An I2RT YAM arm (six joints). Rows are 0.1 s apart.
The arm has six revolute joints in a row. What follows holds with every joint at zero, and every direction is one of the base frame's.
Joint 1 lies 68 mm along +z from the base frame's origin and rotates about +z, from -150 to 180 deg.
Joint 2 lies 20 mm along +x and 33.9 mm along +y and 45.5 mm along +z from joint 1 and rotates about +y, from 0 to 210 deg.
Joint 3 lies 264 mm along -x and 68.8 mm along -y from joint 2 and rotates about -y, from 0 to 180 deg.
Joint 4 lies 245 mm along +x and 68.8 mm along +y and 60 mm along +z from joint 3 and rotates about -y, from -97 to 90 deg.
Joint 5 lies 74 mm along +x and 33.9 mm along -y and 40.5 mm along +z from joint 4 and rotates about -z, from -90 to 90 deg.
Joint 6 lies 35.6 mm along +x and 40.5 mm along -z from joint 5 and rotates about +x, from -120 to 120 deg.
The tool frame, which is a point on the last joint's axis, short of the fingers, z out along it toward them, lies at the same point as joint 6; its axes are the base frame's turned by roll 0, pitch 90 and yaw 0 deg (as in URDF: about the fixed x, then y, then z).
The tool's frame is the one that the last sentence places.
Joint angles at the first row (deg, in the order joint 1, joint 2, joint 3, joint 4, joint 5, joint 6):
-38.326 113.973 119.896 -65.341 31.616 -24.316
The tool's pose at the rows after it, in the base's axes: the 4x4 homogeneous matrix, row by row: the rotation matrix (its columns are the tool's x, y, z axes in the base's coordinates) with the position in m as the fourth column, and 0 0 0 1 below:
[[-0.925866, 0.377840, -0.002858, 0.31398], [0.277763, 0.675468, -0.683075, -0.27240], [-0.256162, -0.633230, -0.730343, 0.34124], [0, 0, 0, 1]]
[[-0.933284, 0.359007, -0.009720, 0.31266], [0.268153, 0.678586, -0.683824, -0.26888], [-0.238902, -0.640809, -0.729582, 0.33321], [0, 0, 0, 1]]
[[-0.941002, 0.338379, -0.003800, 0.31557], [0.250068, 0.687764, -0.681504, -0.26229], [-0.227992, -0.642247, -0.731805, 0.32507], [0, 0, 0, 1]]
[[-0.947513, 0.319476, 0.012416, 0.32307], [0.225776, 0.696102, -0.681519, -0.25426], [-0.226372, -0.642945, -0.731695, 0.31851], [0, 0, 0, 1]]
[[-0.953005, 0.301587, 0.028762, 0.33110], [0.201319, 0.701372, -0.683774, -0.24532], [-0.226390, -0.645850, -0.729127, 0.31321], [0, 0, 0, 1]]
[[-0.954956, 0.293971, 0.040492, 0.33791], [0.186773, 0.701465, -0.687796, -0.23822], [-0.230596, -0.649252, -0.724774, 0.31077], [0, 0, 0, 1]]
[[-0.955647, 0.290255, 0.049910, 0.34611], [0.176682, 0.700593, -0.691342, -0.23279], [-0.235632, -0.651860, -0.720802, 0.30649], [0, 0, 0, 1]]
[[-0.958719, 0.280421, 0.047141, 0.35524], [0.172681, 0.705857, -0.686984, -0.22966], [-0.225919, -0.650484, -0.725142, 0.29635], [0, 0, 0, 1]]
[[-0.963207, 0.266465, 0.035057, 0.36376], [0.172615, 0.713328, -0.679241, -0.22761], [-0.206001, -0.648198, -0.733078, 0.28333], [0, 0, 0, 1]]
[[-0.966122, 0.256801, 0.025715, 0.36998], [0.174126, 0.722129, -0.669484, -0.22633], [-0.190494, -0.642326, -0.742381, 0.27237], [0, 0, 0, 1]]
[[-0.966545, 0.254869, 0.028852, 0.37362], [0.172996, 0.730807, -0.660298, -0.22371], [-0.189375, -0.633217, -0.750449, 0.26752], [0, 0, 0, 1]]
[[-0.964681, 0.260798, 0.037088, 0.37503], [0.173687, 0.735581, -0.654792, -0.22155], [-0.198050, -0.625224, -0.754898, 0.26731], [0, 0, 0, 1]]
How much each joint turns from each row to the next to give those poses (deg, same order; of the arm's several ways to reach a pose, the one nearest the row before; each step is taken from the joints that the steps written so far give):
0.022 -1.180 -3.694 1.902 0.918 -0.655
0.305 -1.267 -3.625 1.921 0.481 -0.700
0.984 -0.830 -2.973 1.706 0.109 -0.306
1.530 -0.110 -1.663 1.465 0.088 0.022
1.684 0.000 -1.245 1.245 0.306 0.153
1.376 0.217 -0.308 0.591 0.459 0.502
1.269 0.766 0.045 0.699 0.481 0.701
1.026 1.573 0.063 0.461 0.327 0.763
0.830 1.881 0.003 0.217 0.328 0.744
0.548 1.551 0.021 0.086 -0.043 0.678
0.502 0.634 -0.023 0.002 -0.460 0.655
0.306 0.021 0.022 -0.022 -0.480 0.612

